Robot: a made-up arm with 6 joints.
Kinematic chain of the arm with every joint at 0, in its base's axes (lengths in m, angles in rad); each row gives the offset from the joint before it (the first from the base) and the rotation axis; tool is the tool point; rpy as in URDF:
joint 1: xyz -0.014 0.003 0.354 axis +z
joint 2: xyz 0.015 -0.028 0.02 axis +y
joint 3: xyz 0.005 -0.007 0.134 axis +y
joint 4: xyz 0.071 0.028 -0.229 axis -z
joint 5: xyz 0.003 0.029 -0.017 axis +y
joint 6: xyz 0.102 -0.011 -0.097 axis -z
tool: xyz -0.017 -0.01 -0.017 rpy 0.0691 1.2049 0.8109
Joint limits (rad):
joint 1: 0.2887..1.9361
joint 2: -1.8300..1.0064
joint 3: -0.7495..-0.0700
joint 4: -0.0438..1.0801
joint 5: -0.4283..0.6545
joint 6: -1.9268..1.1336
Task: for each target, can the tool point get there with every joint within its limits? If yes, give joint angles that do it. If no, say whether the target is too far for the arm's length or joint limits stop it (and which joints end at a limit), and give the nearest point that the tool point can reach.
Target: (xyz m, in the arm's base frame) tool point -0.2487 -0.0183 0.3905
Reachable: no: joint limits stop it (at a limit: joint 1, joint 2, joint 3, joint 4, joint 5) | nearest point -0.1519 -0.0228 0.1565 | short by 0.253 m
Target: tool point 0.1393 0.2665 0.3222
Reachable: yes | joints 1.1053 -0.7068 -0.2233 0.4049 0.5254 -0.6962
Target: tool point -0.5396 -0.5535 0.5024
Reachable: no: too far | nearest point -0.0990 -0.1313 0.7026 | short by 0.642 m
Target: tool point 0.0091 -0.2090 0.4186
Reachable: no: joint limits stop it (at a limit: joint 1, joint 2, joint 3, joint 4, joint 5) | nearest point 0.1443 -0.0980 0.5803 | short by 0.238 m
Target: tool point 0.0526 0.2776 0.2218
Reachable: yes | joints 1.4427 -0.0866 -0.1409 0.1906 -0.1637 -1.5736
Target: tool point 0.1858 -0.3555 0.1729
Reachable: no: joint limits stop it (at a limit: joint 1, joint 3, joint 4, joint 5, joint 6) | nearest point 0.1192 -0.1065 0.1539 | short by 0.258 m
